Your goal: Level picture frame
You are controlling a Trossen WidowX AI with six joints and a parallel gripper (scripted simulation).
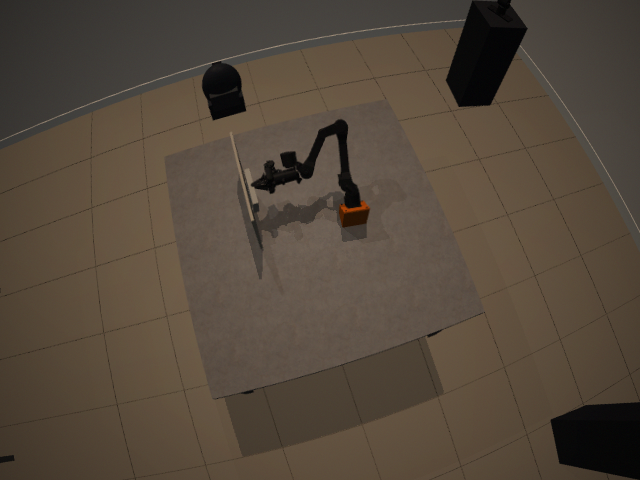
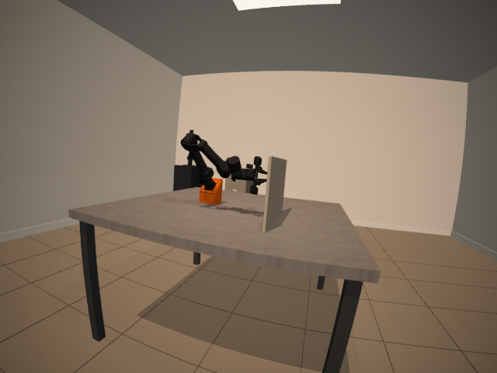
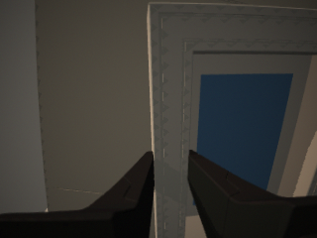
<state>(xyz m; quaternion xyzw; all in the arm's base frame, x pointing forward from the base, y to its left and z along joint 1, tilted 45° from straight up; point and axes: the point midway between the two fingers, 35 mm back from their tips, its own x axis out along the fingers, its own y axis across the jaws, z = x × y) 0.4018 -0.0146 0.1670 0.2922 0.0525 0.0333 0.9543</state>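
My gripper tip is now 5 cm above the picture frame, 1 cm to the left of it and 1 cm short of it. Also, from my gripper tip: wall panel (6 cm below, 2 cm to the right, 2 cm ahead).
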